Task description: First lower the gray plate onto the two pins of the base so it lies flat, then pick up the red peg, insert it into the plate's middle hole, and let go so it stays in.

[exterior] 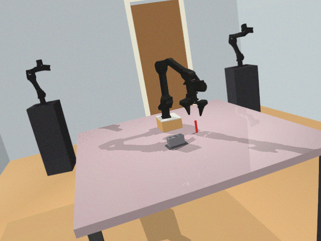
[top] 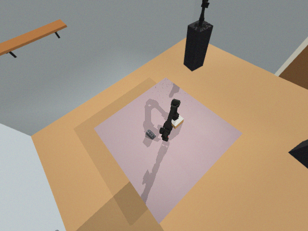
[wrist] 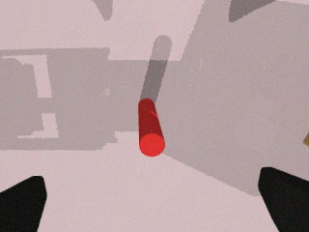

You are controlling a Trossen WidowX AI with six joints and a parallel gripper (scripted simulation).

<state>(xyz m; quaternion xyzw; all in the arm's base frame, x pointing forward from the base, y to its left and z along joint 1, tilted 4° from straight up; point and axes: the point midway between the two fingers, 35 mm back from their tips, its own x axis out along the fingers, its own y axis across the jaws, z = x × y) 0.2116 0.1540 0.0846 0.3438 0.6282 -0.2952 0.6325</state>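
Right now the red peg is 70 mm below my gripper tip. Round my gripper tip: dark base (140 mm ahead, 170 mm to the right, 110 mm below); then gray plate (140 mm ahead, 170 mm to the right, 70 mm below).
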